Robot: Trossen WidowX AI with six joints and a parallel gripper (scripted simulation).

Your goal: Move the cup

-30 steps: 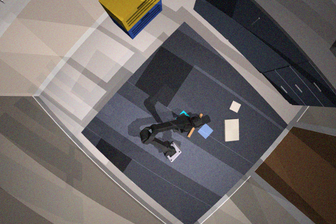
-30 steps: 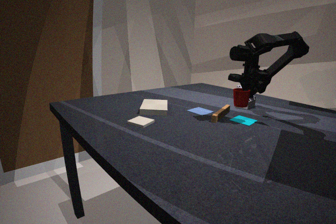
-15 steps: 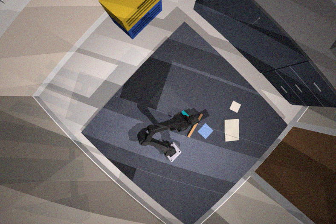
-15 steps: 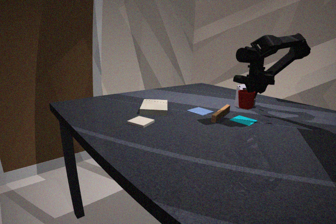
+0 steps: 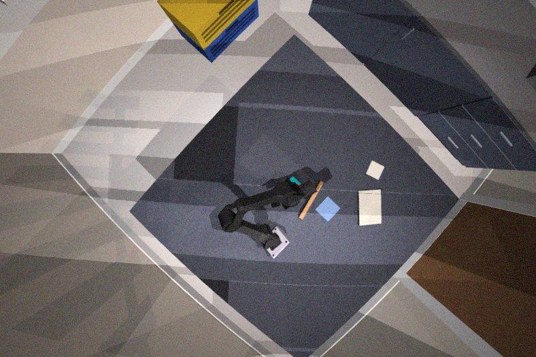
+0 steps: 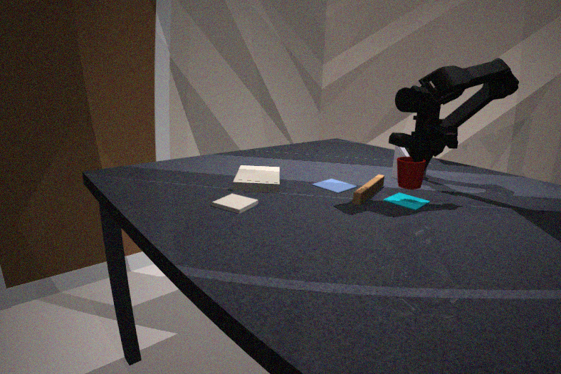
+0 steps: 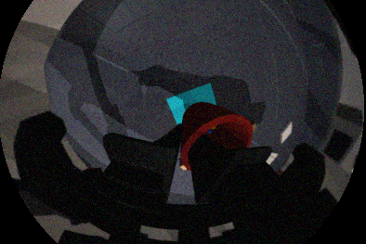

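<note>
Right now the cyan pad is 20 mm ahead of my gripper tip, 10 mm to the right of it and 80 mm below it. The rest, counted from my gripper tip: red cup (30 mm ahead, 20 mm to the right); pale blue pad (90 mm ahead, 210 mm to the right, 80 mm below); wooden block (50 mm ahead, 110 mm to the right, 70 mm below).
</note>
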